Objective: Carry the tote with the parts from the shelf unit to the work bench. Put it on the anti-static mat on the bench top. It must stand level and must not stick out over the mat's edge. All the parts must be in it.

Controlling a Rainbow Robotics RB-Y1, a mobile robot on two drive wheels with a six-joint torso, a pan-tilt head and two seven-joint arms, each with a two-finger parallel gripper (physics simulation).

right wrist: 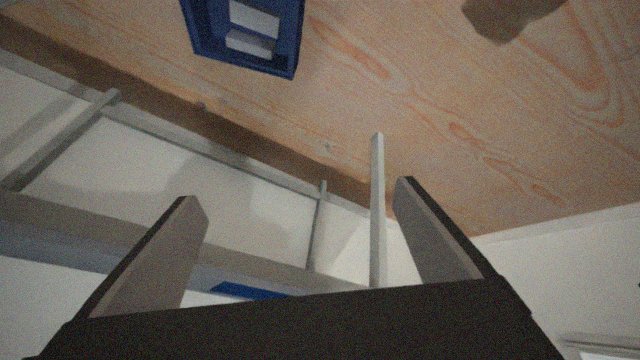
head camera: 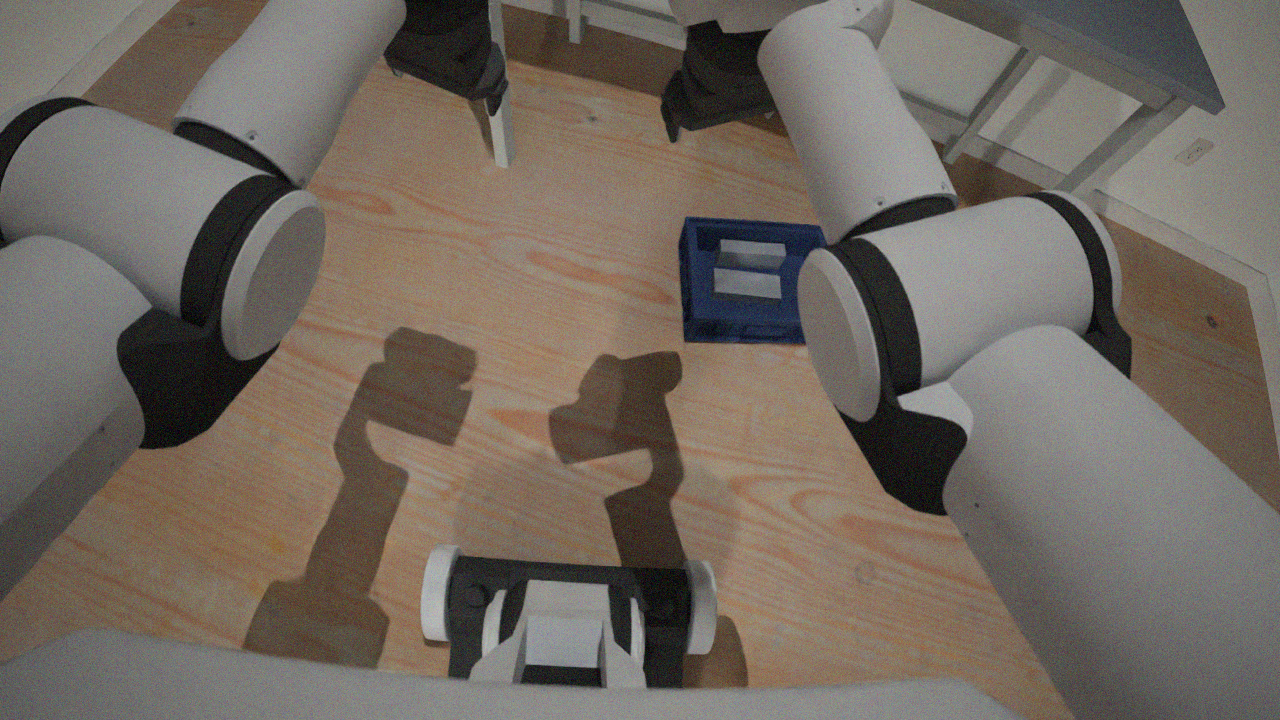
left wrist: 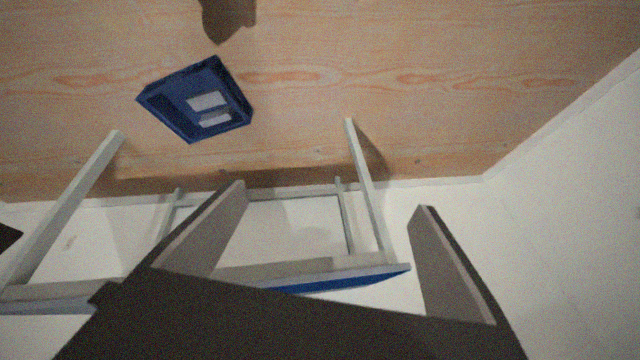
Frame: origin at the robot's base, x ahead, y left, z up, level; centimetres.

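Where they show: left gripper, fingertip midpoint: [head camera: 447, 88] [left wrist: 327, 203]; right gripper, fingertip midpoint: [right wrist: 299, 199] [head camera: 720, 122].
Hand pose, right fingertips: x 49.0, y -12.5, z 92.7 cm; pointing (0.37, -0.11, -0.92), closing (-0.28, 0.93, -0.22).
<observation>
Each offset is from my right fingertips to the centre of the thing. Level surfaces: height alone.
The blue tote @(dx +32.8, dy -31.2, dz -85.2 cm) [head camera: 742, 329] [left wrist: 236, 95] [right wrist: 245, 64] stands upright on the wooden floor, in front of the bench. Two light grey blocks show in it, one @(dx +42.7, dy -30.0, dz -87.1 cm) [head camera: 753, 254] [left wrist: 215, 119] [right wrist: 249, 45] beside the other @(dx +33.2, dy -28.8, dz -88.8 cm) [head camera: 747, 283] [left wrist: 206, 101] [right wrist: 255, 19]. The right arm hides the tote's right end in the head view. My left gripper [head camera: 447, 85] [left wrist: 327, 203] and my right gripper [head camera: 721, 120] [right wrist: 299, 199] are open and empty, apart from the tote and well above the floor. The blue mat @(dz -0.9 cm) [left wrist: 340, 283] [right wrist: 247, 291] lies on the bench top. The shelf unit does not show.
The grey work bench @(dz -1.1 cm) [head camera: 1100, 26] [right wrist: 65, 250] stands against the wall beyond the tote. One front bench leg [head camera: 503, 147] [left wrist: 362, 165] [right wrist: 378, 200] reaches the floor near the left gripper in the head view. My wheeled base [head camera: 563, 626] is at the bottom of the head view.
</observation>
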